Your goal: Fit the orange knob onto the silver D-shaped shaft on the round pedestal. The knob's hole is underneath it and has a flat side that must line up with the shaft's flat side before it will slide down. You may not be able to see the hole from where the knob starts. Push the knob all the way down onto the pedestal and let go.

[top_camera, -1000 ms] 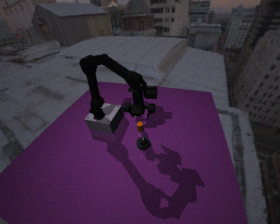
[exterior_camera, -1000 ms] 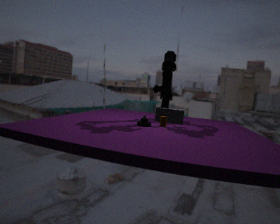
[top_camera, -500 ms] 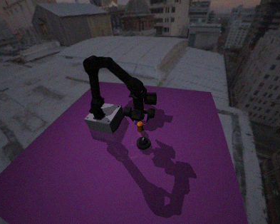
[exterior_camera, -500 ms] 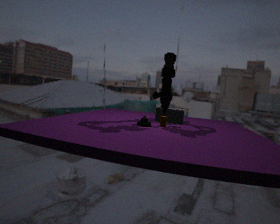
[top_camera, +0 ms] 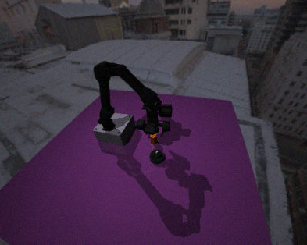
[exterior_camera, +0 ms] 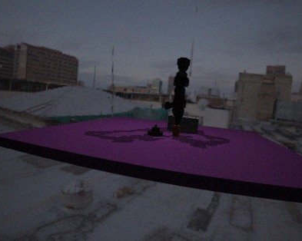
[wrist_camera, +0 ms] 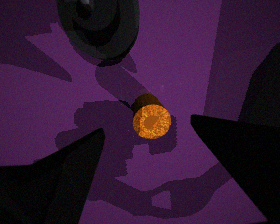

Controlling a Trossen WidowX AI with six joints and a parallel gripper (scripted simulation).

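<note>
Right now my gripper tip is 20 mm above the orange knob and 10 mm past it. Round my gripper tip: round dark pedestal 110 mm to the right, 40 mm ahead, 30 mm below.
</note>
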